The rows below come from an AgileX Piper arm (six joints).
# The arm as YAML. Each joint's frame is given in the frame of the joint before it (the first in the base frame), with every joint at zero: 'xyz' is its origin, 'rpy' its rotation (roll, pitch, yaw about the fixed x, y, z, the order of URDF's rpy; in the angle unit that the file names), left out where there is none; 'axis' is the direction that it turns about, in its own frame. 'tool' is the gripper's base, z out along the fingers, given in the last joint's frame.
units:
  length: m
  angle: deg
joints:
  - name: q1
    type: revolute
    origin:
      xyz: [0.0, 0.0, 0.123]
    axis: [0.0, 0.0, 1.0]
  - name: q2
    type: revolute
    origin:
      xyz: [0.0, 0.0, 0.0]
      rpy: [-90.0, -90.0, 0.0]
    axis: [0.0, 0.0, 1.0]
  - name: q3
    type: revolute
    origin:
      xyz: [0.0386, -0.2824, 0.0]
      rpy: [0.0, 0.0, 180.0]
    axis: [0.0, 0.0, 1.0]
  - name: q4
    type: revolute
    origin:
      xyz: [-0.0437, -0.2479, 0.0]
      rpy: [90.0, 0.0, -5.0]
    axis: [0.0, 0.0, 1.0]
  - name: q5
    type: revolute
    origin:
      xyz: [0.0, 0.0, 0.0]
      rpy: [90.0, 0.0, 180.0]
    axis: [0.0, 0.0, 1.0]
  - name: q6
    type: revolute
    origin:
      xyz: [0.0, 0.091, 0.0]
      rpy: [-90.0, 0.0, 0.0]
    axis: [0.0, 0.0, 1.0]
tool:
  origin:
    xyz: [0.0, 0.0, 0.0]
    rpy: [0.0, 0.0, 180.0]
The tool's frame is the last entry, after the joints.
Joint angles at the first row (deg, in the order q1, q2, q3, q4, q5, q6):
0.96 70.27 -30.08 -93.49 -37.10 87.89
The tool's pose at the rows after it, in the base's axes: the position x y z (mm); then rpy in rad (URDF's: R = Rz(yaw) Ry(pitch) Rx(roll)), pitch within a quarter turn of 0, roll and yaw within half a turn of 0:
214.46, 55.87, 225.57, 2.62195, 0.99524, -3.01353
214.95, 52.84, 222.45, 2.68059, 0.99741, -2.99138
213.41, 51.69, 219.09, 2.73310, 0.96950, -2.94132
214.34, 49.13, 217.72, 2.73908, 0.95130, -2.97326
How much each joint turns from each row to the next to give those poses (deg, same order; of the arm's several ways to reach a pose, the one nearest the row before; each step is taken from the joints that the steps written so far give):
0.00 0.00 1.78 5.94 2.01 -5.12
0.00 0.00 0.51 0.95 2.27 -1.74
0.00 0.00 0.09 -3.62 0.90 2.24
0.00 0.00 0.00 -0.69 1.89 1.97

